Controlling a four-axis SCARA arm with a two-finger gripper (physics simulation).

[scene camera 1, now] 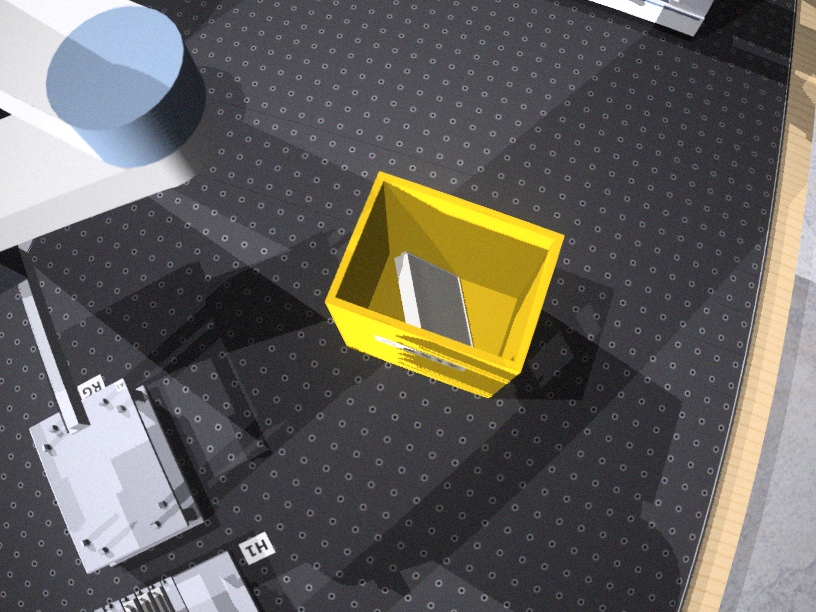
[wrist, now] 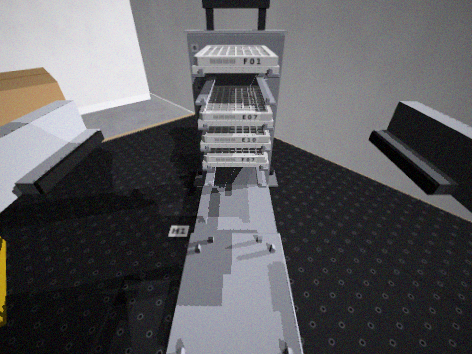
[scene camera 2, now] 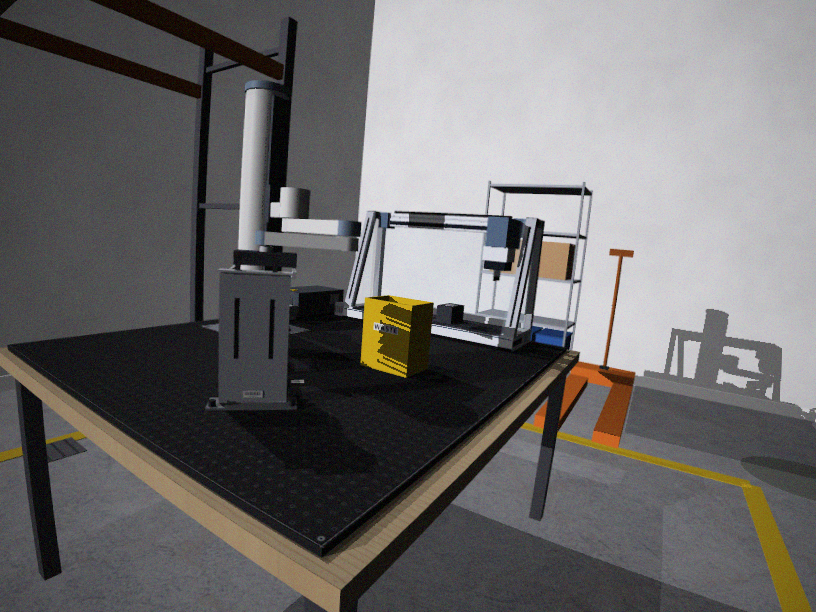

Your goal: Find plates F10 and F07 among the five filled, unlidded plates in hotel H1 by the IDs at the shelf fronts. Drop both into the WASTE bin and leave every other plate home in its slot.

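Places are measured from the arm's base along level axes (x left, y up, z ahead), in millimetres.
Where they show: gripper, fingertip midpoint: (wrist: 236, 119).
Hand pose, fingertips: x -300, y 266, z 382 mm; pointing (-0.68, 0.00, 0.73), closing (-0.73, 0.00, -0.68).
Things, the pixels of their centre, and the offset from my fingertips. "*": a spot on its surface instead.
- yellow WASTE bin, body centre: (scene camera 1: 441, 299) (scene camera 2: 396, 334) dx +274, dy -153, dz +264 mm
- tilted grey-white plate, body centre: (scene camera 1: 436, 307) dx +273, dy -189, dz +262 mm
- Hotel H1, body centre: (wrist: 236, 120) (scene camera 2: 255, 325) dx -156, dy -93, dz +168 mm
- Plate F01, body centre: (wrist: 235, 56) dx -129, dy +6, dz +139 mm
- come plate E07, body centre: (wrist: 235, 102) dx -129, dy -51, dz +139 mm
- plate E10, body centre: (wrist: 235, 122) dx -129, dy -79, dz +139 mm
- plate F07, body centre: (wrist: 235, 139) dx -129, dy -107, dz +139 mm
- RG label, surface spot: (scene camera 1: 92, 387) * dx +74, dy -253, dz -76 mm
The yellow WASTE bin (scene camera 1: 471, 210) (scene camera 2: 418, 335) (wrist: 2, 280) holds a tilted grey-white plate (scene camera 1: 438, 296), its ID hidden. Hotel H1 (scene camera 1: 214, 583) (scene camera 2: 253, 342) (wrist: 281, 55) is straight ahead in the wrist view. Plate F01 (wrist: 235, 61) is at the top, above a slot without a plate. Below come plate E07 (wrist: 235, 117), plate E10 (wrist: 235, 140) and plate F07 (wrist: 227, 160). Another slot without a plate is under F07. My gripper (wrist: 236, 119) is wide open and empty, facing the shelf fronts from a distance. In scene camera 2 its fingers are mostly hidden behind the hotel.
A raised grey stand with pegs (scene camera 1: 98, 474) (wrist: 250, 300), beside the RG label (scene camera 1: 92, 387), lies between gripper and hotel, below the fingers. A gantry frame (scene camera 2: 537, 263) stands behind the bin. The wooden table edge (scene camera 1: 741, 421) runs along the right.
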